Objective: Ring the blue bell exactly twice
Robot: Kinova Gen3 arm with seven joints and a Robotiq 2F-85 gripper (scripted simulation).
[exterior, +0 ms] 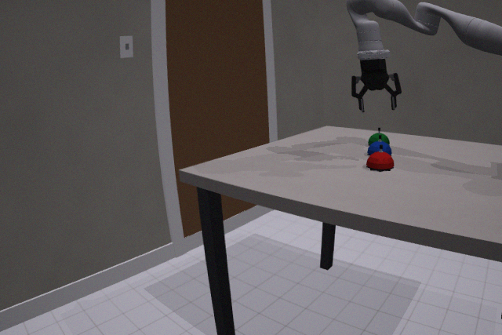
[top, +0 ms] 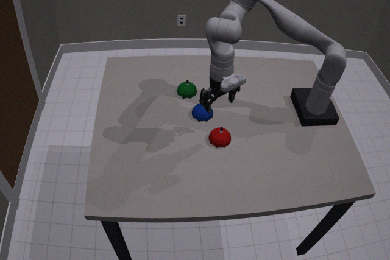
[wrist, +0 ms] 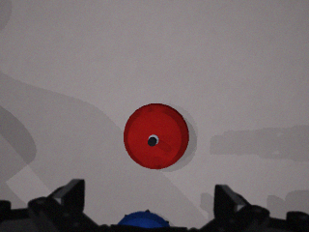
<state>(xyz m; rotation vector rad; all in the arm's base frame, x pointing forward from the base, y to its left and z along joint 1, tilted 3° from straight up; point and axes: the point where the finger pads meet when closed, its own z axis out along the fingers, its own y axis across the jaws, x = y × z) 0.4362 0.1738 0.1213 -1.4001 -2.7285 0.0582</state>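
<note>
Right now the blue bell is 130 mm below my hand, 110 mm to the right of it and 50 mm ahead of it. The rest, counted from my hand: red bell (130 mm below, 20 mm behind, 10 mm to the left); then green bell (230 mm to the right, 130 mm below, 130 mm ahead).
</note>
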